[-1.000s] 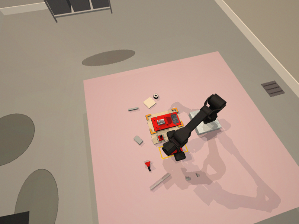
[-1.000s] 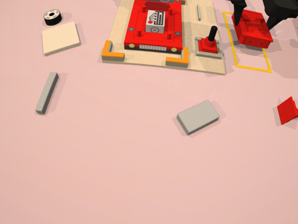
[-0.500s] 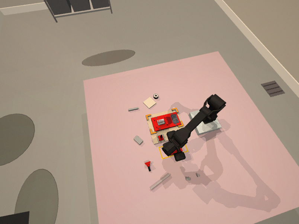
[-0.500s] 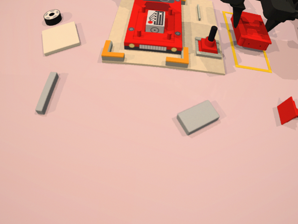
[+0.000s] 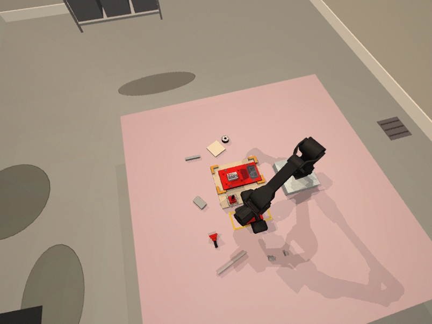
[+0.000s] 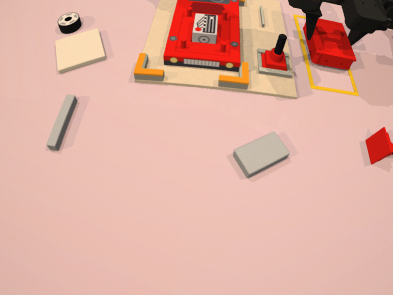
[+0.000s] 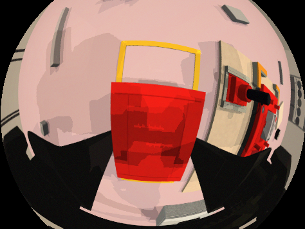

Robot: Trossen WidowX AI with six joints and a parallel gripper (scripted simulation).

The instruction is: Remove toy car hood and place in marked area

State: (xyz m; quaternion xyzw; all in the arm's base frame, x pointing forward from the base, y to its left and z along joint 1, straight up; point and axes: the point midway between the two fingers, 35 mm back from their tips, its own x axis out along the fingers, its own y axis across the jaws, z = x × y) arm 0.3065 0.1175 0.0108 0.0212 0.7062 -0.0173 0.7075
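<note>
Right now the red hood is right at my gripper tip. From my gripper tip the other things lie so: black wheel 44 cm to the right, 3 cm behind, 1 cm below; then beige tile 41 cm to the right, 4 cm ahead, 2 cm below.
</note>
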